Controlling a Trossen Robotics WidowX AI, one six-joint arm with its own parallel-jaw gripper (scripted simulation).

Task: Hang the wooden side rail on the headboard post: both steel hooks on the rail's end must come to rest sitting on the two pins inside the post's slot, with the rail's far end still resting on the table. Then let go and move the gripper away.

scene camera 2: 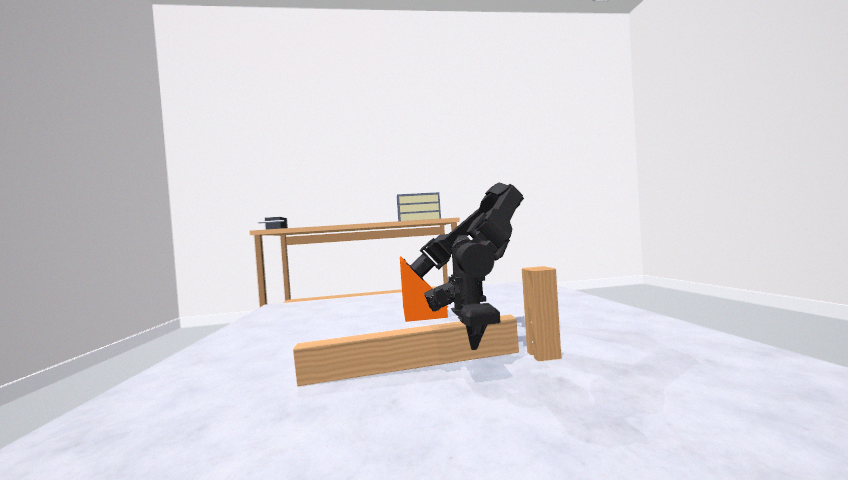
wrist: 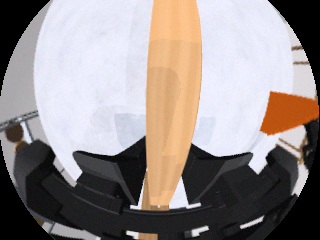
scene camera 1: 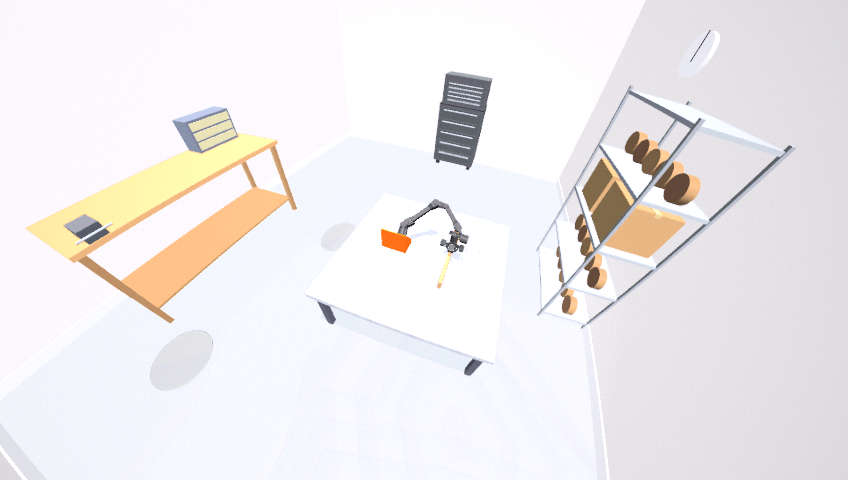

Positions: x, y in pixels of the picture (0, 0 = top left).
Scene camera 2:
my gripper: 471, 346
wooden side rail: 320, 361
